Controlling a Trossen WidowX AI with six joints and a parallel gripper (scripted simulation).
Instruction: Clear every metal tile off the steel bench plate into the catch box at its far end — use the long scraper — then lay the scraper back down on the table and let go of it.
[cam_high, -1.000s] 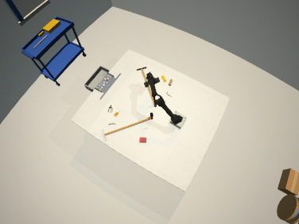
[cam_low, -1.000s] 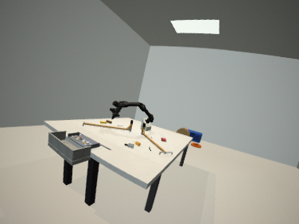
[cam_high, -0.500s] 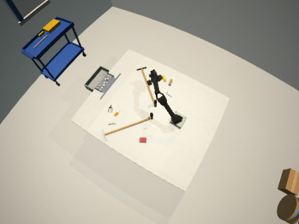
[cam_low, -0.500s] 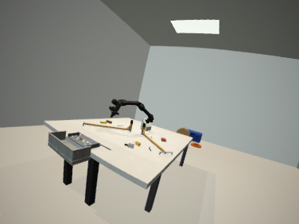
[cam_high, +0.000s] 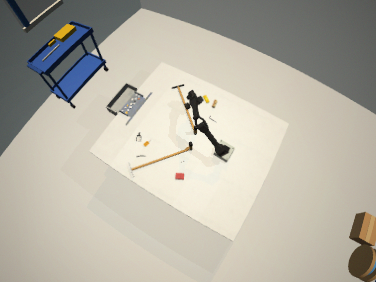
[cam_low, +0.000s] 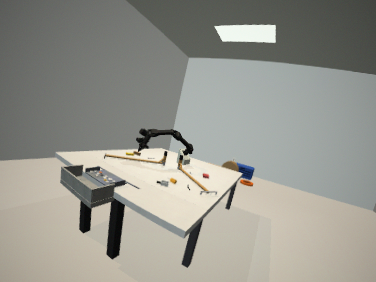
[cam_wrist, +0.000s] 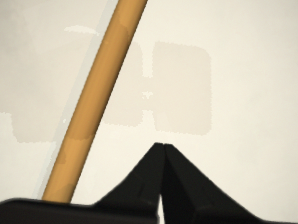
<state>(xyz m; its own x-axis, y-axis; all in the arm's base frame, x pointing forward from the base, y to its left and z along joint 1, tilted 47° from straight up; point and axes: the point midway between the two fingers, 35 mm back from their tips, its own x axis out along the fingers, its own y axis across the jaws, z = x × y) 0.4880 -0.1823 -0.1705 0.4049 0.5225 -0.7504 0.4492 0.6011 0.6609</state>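
My gripper tip is now 4 cm short of the long scraper, 3 cm to the right of it and 3 cm above it. Round my gripper tip: red block 65 cm to the left, 27 cm behind, 8 cm below; yellow piece 18 cm to the right, 8 cm below, 7 cm behind; long wooden-handled tool 60 cm to the left, 5 cm behind, 3 cm below.
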